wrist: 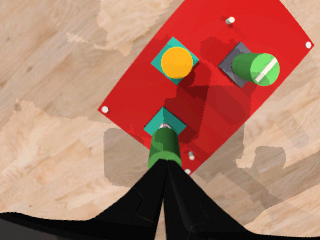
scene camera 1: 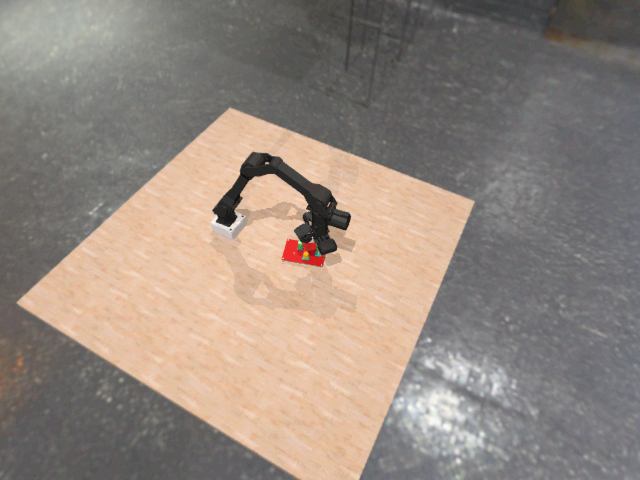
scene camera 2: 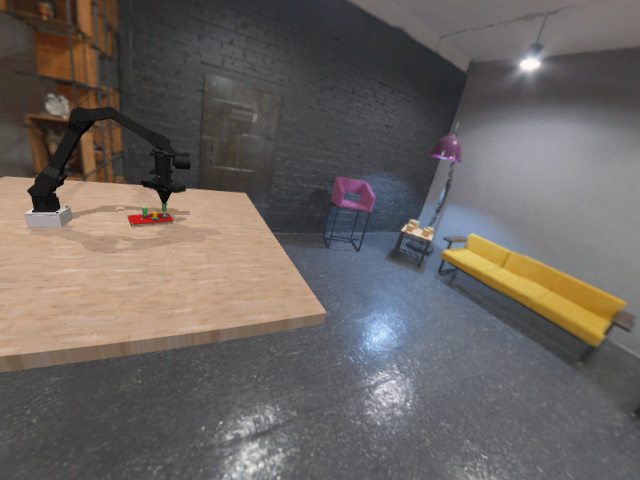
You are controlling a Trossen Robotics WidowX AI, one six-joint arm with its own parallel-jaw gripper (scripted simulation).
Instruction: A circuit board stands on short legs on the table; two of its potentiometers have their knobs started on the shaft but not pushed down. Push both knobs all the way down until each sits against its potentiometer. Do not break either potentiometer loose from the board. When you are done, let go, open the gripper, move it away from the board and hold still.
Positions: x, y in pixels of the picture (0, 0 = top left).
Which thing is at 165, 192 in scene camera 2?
The gripper.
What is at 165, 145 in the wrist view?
A green knob.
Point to a green knob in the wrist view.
At 260, 68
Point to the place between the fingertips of the gripper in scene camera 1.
At 318, 245
